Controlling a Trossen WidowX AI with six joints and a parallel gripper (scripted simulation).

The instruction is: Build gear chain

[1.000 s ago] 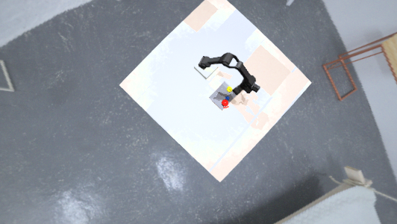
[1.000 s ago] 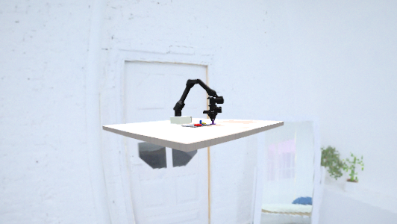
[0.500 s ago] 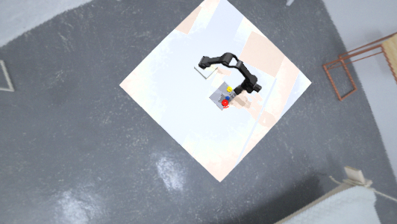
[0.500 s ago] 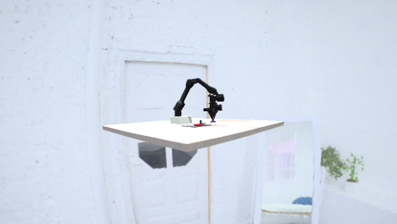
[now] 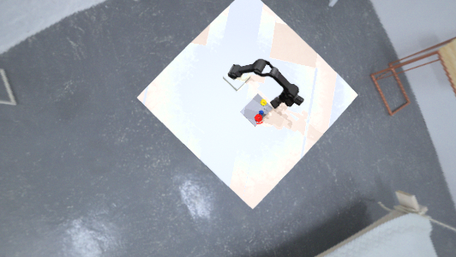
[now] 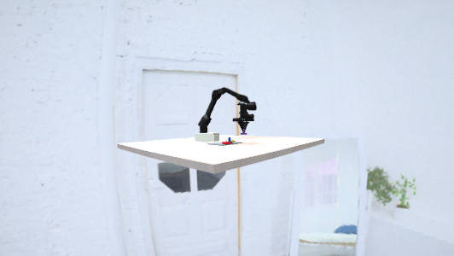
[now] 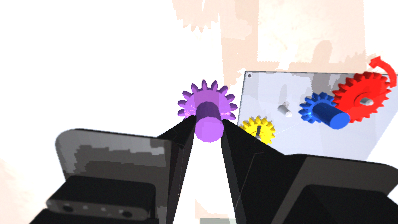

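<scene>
The blue gear is 140 mm to the right of my gripper tip, 70 mm below it and 40 mm behind it. Round my gripper tip: yellow gear (70 mm below, 70 mm behind, 60 mm to the right); purple gear (10 mm below); red gear (190 mm to the right, 80 mm below, 40 mm behind).
</scene>
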